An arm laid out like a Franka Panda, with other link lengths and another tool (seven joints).
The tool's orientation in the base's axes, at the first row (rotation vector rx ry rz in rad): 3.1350 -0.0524 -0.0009
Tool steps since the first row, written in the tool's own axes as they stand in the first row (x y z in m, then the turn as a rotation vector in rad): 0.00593 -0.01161 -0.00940 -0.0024 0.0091 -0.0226; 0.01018 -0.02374 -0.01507 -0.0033 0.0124 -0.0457; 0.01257 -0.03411 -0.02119 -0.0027 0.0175 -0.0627; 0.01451 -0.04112 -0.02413 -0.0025 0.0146 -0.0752; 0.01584 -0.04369 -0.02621 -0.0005 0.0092 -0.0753; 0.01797 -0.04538 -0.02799 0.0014 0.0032 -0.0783; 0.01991 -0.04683 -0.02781 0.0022 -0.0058 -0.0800; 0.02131 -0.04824 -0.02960 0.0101 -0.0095 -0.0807
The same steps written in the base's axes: 0.00632 0.01146 0.00933 -0.0027 -0.0089 0.0227; 0.01098 0.02348 0.01492 -0.0037 -0.0120 0.0458; 0.01372 0.03380 0.02097 -0.0032 -0.0170 0.0628; 0.01589 0.04076 0.02387 -0.0029 -0.0140 0.0753; 0.01731 0.04330 0.02593 -0.0008 -0.0087 0.0754; 0.01950 0.04493 0.02770 0.0013 -0.0028 0.0783; 0.02148 0.04631 0.02751 0.0024 0.0062 0.0800; 0.02293 0.04768 0.02929 0.0105 0.0097 0.0806
